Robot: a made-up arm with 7 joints. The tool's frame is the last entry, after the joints.
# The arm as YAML. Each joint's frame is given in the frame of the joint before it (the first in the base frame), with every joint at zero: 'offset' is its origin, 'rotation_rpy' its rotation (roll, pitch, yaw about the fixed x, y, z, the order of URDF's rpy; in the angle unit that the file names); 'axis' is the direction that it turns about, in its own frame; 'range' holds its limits. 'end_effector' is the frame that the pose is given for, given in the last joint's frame.
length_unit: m
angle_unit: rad
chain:
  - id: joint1
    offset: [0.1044, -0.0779, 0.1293]
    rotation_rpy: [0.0, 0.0, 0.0]
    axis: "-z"
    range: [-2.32, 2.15]
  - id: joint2
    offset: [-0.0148, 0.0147, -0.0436]
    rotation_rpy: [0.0, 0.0, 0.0]
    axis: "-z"
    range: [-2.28, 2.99]
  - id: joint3
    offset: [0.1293, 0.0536, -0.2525]
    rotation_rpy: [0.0, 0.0, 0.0]
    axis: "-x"
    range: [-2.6, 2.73]
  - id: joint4
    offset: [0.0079, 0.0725, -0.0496]
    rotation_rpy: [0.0, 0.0, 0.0]
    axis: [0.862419, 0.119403, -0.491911]
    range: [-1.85, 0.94]
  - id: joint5
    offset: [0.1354, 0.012, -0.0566]
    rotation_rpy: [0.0, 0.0, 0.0]
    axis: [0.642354, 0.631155, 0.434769]
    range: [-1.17, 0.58]
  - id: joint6
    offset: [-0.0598, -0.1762, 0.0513]
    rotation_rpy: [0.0, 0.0, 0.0]
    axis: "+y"
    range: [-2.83, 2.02]
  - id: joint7
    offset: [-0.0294, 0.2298, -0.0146]
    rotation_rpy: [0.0, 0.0, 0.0]
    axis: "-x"
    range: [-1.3, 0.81]
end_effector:
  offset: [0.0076, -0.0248, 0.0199]
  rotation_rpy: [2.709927, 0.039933, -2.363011]
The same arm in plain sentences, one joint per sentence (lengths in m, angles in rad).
The arm has seven revolute joints in a row. What follows holds with every joint at zero, and every direction is one of the base frame's.
The first joint is mounted 0.1044 m along +x and 0.0779 m along -y and 0.1293 m along +z from the base frame's origin and turns about -z, from -2.3200 to 2.1500 rad.
The second joint is mounted 0.0148 m along -x and 0.0147 m along +y and 0.0436 m along -z from the first joint and turns about -z, from -2.2800 to 2.9900 rad.
The third joint is mounted 0.1293 m along +x and 0.0536 m along +y and 0.2525 m along -z from the second joint and turns about -x, from -2.6000 to 2.7300 rad.
The fourth joint is mounted 0.0079 m along +x and 0.0725 m along +y and 0.0496 m along -z from the third joint and turns about the direction (0.862419, 0.119403, -0.491911), from -1.8500 to 0.9400 rad.
The fifth joint is mounted 0.1354 m along +x and 0.0120 m along +y and 0.0566 m along -z from the fourth joint and turns about the direction (0.642354, 0.631155, 0.434769), from -1.1700 to 0.5800 rad.
The sixth joint is mounted 0.0598 m along -x and 0.1762 m along -y and 0.0513 m along +z from the fifth joint and turns about +y, from -2.8300 to 2.0200 rad.
The seventh joint is mounted 0.0294 m along -x and 0.2298 m along +y and 0.0146 m along -z from the sixth joint and turns about -x, from -1.3000 to 0.8100 rad.
The tool frame, which is the frame that the pose is given for, is mounted 0.0076 m along +x and 0.0248 m along -y and 0.0199 m along +z from the seventh joint; its axes are the base frame's turned by roll 2.7099, pitch 0.0399 and yaw -2.3630 rad (as in URDF: about the fixed x, then y, then z).

